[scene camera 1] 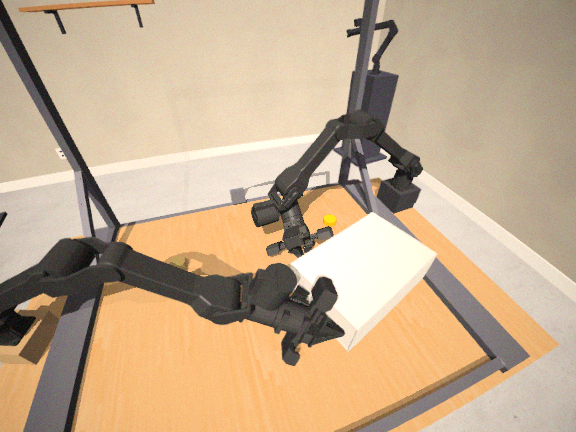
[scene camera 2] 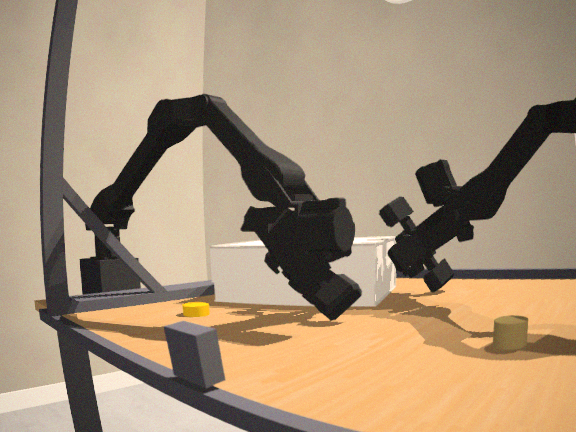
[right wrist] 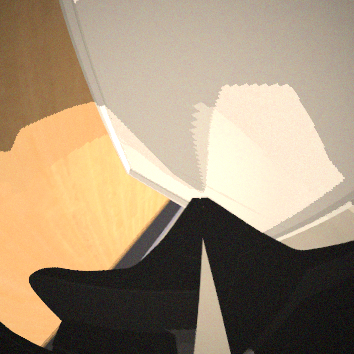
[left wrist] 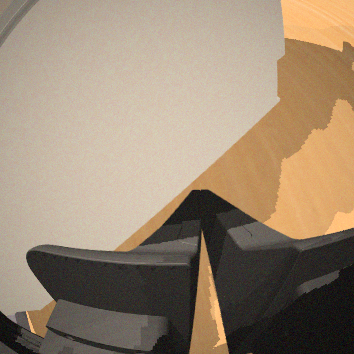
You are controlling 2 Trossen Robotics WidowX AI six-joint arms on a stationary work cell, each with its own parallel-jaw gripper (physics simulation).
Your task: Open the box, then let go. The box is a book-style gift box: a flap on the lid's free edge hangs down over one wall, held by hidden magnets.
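Places are measured from the left arm's base along level axes (x right, y down, z ahead), in metres.
Pixels of known places: left gripper, fingertip midpoint: (left wrist: 199,197); right gripper, fingertip midpoint: (scene camera 1: 344,333) (right wrist: 199,205); left arm's base at its link origin: (scene camera 1: 401,184) (scene camera 2: 108,258); right arm's base at its link origin: (scene camera 1: 14,330).
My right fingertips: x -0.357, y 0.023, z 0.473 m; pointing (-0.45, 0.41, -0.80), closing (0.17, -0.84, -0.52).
Note:
For each thing: its top centre in the pictures, then the offset to it from my right fingertips. Level surfaces: height alone.
- white box at its top centre: (right wrist: 335,31) (scene camera 2: 307,241) (scene camera 1: 367,258) dx +0.116, dy -0.047, dz -0.131 m
- yellow disc at its top centre: (scene camera 2: 195,304) (scene camera 1: 330,218) dx +0.359, dy +0.042, dz -0.184 m
- olive cylinder at its top centre: (scene camera 2: 511,319) (scene camera 1: 177,261) dx +0.356, dy +0.030, dz +0.304 m
- wooden table at its surface level: dy +0.058 m
The white box (scene camera 1: 372,270) (scene camera 2: 240,275) stands on the table with its lid down. Its pale wall fills much of the left wrist view (left wrist: 125,115) and of the right wrist view (right wrist: 145,55). I cannot tell surely which wall the flap covers. My left gripper (scene camera 1: 299,253) (left wrist: 199,197) is shut and empty, low beside the box's wall at the lower edge; its fingertips are hidden in scene camera 2. My right gripper (scene camera 1: 342,331) (right wrist: 199,205) is shut and empty, its tips at the box's near corner by the top edge; I cannot tell whether they touch.
A yellow disc (scene camera 1: 330,220) (scene camera 2: 195,310) lies near the box, beyond my left gripper. An olive cylinder (scene camera 1: 179,262) (scene camera 2: 510,334) stands on the table behind my right arm in scene camera 1. Dark frame beams (scene camera 1: 475,320) border the wooden table (scene camera 1: 200,390).

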